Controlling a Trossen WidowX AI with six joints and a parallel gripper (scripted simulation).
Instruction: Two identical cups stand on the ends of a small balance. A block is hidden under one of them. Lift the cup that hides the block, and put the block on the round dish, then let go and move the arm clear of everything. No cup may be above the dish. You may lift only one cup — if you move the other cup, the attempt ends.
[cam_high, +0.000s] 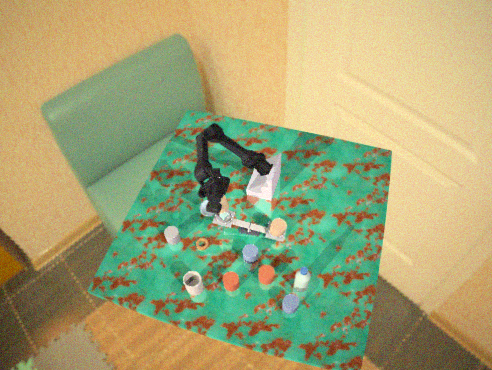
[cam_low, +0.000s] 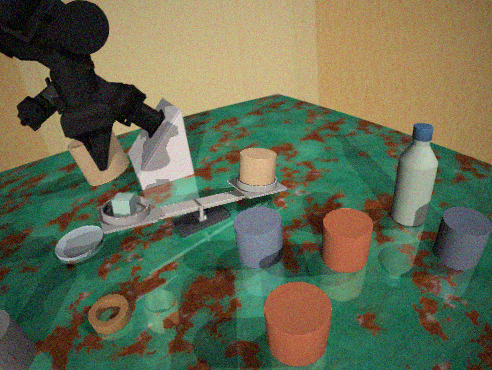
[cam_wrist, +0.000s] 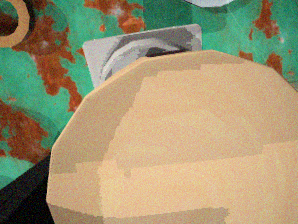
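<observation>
Right now my gripper tip is 80 mm above the pale green block and 10 mm to the right of it. The rest, counted from my gripper tip: balance beam 130 mm to the left, 130 mm below, 20 mm behind; then grey cylinder 190 mm ahead, 170 mm to the right, 130 mm below; then round dish 170 mm below, 110 mm to the right, 60 mm behind.
</observation>
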